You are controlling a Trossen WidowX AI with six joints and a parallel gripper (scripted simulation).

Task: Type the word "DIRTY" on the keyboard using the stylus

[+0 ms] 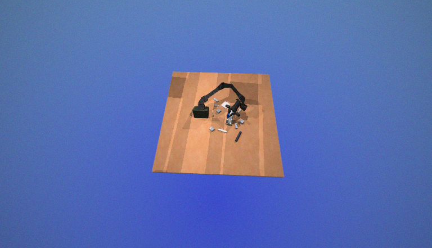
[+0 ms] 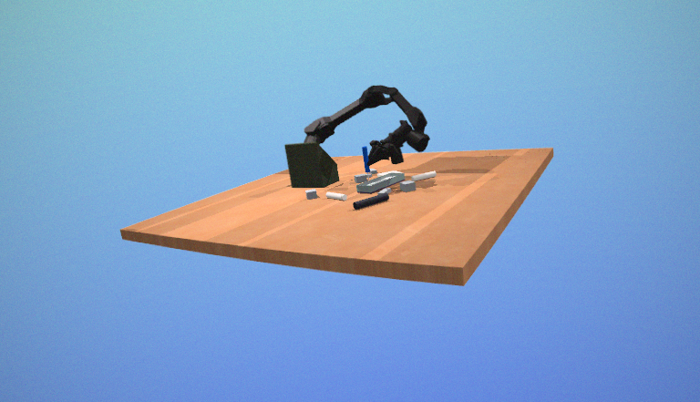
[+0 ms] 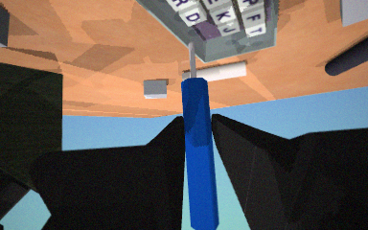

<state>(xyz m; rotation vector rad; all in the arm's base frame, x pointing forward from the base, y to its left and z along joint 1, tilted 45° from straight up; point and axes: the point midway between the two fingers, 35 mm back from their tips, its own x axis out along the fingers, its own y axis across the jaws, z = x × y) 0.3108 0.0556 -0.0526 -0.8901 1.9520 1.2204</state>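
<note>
My gripper tip is now 1 cm above the stylus. The rest, counted from my gripper tip: black bar 18 cm to the right, 14 cm ahead, 8 cm below; stylus tip 5 cm below; grey block 16 cm behind, 14 cm to the right, 8 cm below.
</note>
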